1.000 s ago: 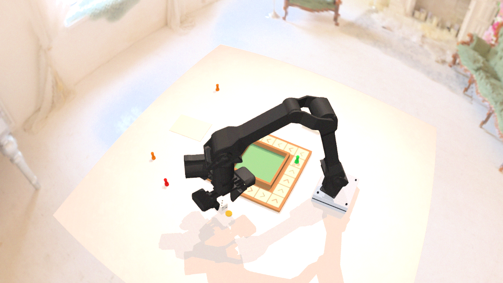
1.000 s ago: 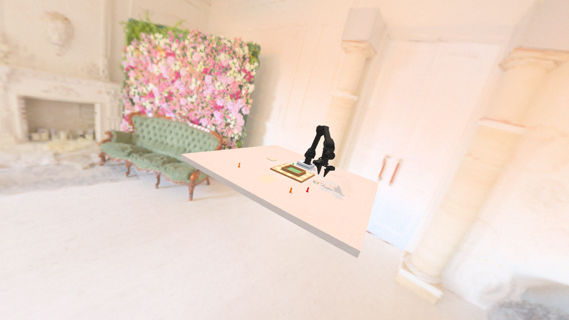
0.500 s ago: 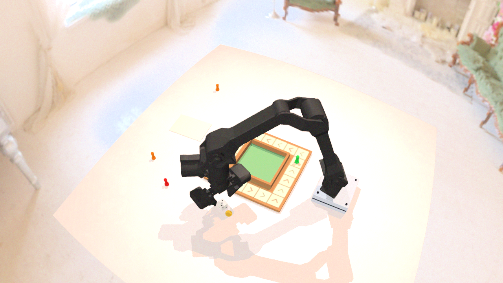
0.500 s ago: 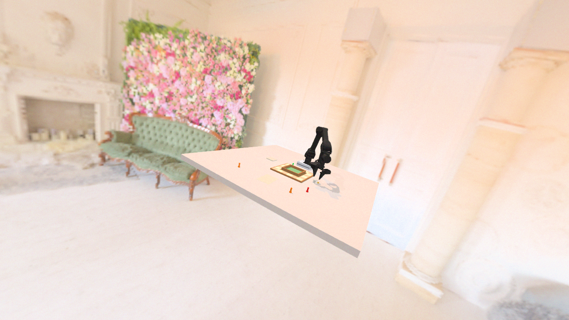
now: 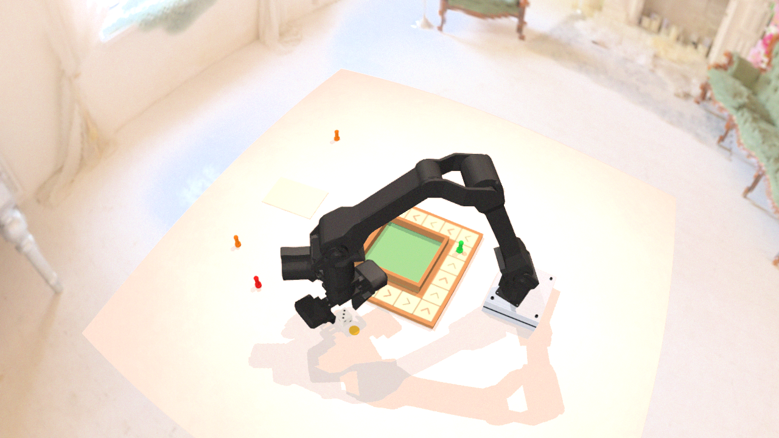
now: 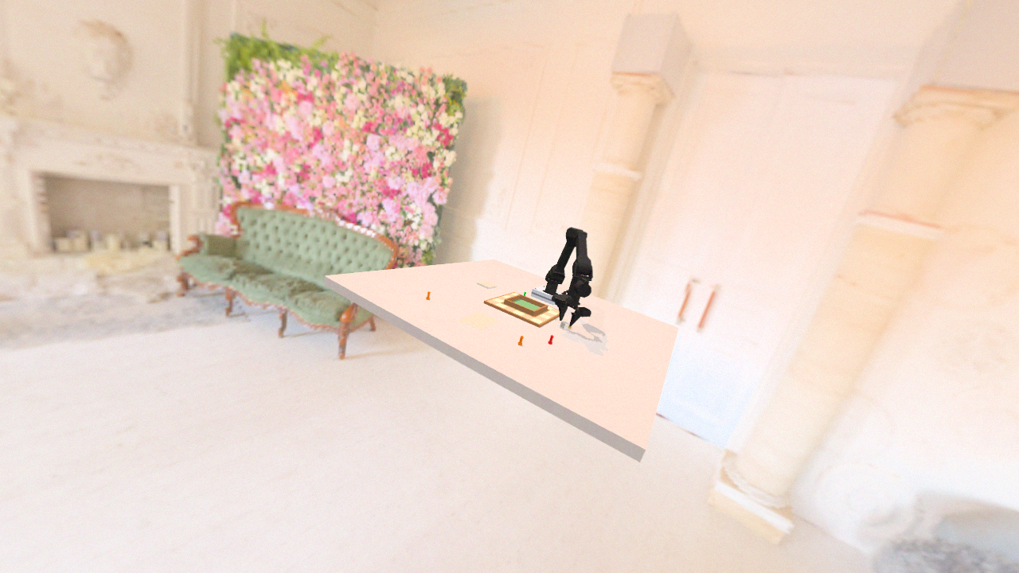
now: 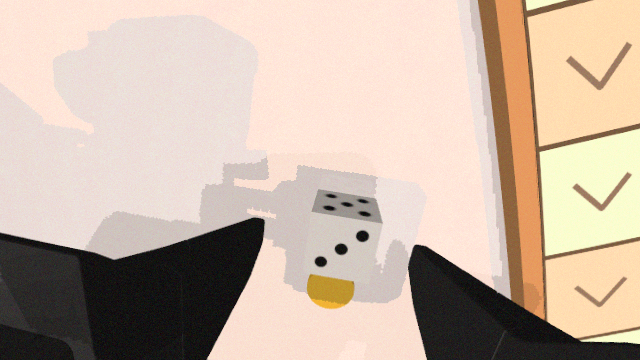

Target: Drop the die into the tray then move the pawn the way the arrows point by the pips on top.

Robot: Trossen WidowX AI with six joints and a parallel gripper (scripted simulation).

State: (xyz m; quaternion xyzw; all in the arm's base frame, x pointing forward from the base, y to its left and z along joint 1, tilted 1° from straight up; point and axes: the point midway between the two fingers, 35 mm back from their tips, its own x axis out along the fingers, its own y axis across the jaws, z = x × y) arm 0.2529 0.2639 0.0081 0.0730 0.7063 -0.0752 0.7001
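The white die is 10 mm below my gripper tip. The rest, counted from my gripper tip: yellow disc 30 mm behind, 10 mm to the left, 20 mm below; then red pawn 210 mm ahead, 70 mm to the left, 10 mm below; then green dice tray 10 mm ahead, 210 mm to the right, 10 mm below.
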